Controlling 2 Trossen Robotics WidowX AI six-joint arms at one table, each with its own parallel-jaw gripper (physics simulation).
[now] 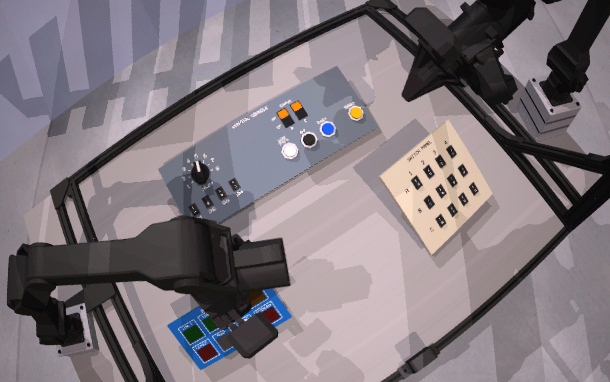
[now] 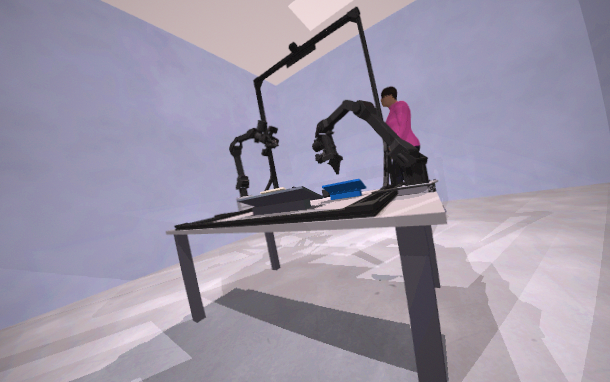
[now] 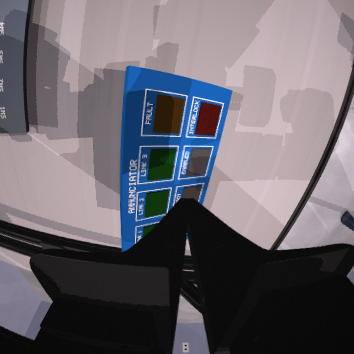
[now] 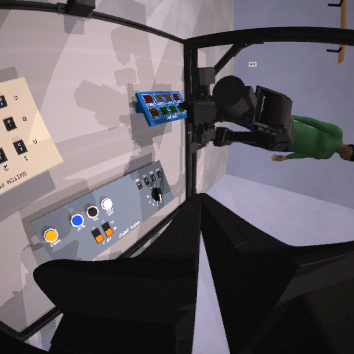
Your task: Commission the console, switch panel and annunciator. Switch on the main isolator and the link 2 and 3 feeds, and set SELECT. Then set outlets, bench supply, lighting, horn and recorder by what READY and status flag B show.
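Frame: origin at the left arm's base, x ahead, y left, z up, level; centimetres.
Where they show: left gripper, fingertip midpoint: [image 1: 231, 312] [image 2: 337, 174] [image 3: 185, 204] [image 4: 179, 103]; right gripper, fingertip midpoint: [image 1: 404, 98] [image 2: 278, 145] [image 4: 197, 199]; left arm's base at its link origin: [image 1: 70, 329] [image 2: 417, 183]; right arm's base at its link origin: [image 1: 555, 92] [image 2: 244, 196].
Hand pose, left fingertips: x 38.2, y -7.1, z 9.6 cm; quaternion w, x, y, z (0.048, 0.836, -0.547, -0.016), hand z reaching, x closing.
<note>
Things, the pixels of their top centre, and the offset from my left fingertips. "spot": a spot on its surface instead.
- grey control console at a spot on its surface: [image 1: 257, 160] [image 4: 125, 198] [image 2: 283, 198] spot: dx +11.2, dy +27.7, dz -6.4 cm
- black SELECT knob at its top centre: [image 1: 197, 168] [image 4: 161, 195] dx +0.4, dy +28.0, dz -2.3 cm
- blue annunciator at its top centre: [image 3: 156, 193] [image 1: 220, 314] [image 4: 172, 109] [image 2: 342, 181] dx -2.6, dy +1.2, dz -4.1 cm
The grey control console [image 1: 257, 160] [image 4: 131, 202] [image 2: 280, 200] has a black SELECT knob [image 1: 200, 171] pointing near 5, two rectangular status indicators with orange upper halves, and white, black, blue and yellow round buttons. The cream switch panel [image 1: 430, 240] [image 4: 42, 155] carries three rows of black rockers, their positions too small to read. The blue annunciator [image 1: 175, 326] [image 3: 132, 100] [image 4: 141, 107] shows dark lamp windows; READY is partly hidden by fingers. My left gripper [image 3: 185, 204] [image 2: 337, 172] is shut, empty, above the annunciator. My right gripper [image 4: 197, 199] [image 1: 407, 97] is shut, empty, raised beyond the console's right end.
A black frame [image 1: 220, 86] runs around the table, with an overhead bar [image 2: 325, 35] above. My left arm [image 1: 115, 260] covers part of the annunciator and reaches the console's lower left corner. A person in pink [image 2: 402, 125] stands behind the table.
</note>
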